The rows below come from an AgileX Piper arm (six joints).
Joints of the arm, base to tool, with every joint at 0 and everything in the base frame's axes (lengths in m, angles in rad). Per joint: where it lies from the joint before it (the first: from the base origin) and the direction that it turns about. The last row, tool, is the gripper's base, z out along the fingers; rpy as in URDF.
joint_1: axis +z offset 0 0 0.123
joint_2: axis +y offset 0 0 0
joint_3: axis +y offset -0.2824 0 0.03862
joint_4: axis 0.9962 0 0.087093 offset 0.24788 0 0.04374
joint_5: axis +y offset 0 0 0
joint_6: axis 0.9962 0 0.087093 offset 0.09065 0 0.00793
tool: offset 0 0 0 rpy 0 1.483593 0
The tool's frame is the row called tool.
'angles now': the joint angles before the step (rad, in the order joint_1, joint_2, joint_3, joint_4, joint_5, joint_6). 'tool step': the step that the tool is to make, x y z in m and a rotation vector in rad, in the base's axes. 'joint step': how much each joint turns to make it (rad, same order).
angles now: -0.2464, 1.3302, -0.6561, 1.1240, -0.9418, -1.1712
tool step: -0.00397, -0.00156, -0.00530, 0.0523, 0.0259, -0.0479
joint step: 0.0008, 0.0000, 0.0000, 0.0939, 0.0000, -0.0508
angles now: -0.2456, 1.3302, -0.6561, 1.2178, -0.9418, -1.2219
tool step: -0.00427, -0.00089, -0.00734, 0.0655, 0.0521, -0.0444
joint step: 0.0000, 0.0000, 0.0000, 0.1157, 0.0109, -0.0821
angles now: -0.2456, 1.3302, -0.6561, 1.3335, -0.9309, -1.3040
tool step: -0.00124, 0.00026, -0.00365, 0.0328, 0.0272, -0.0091
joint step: 0.0000, -0.0001, 0.0000, 0.0504, 0.0135, -0.0404
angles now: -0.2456, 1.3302, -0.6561, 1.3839, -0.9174, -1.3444
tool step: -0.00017, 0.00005, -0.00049, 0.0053, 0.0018, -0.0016
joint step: 0.0000, 0.0000, 0.0000, 0.0069, 0.0018, -0.0035
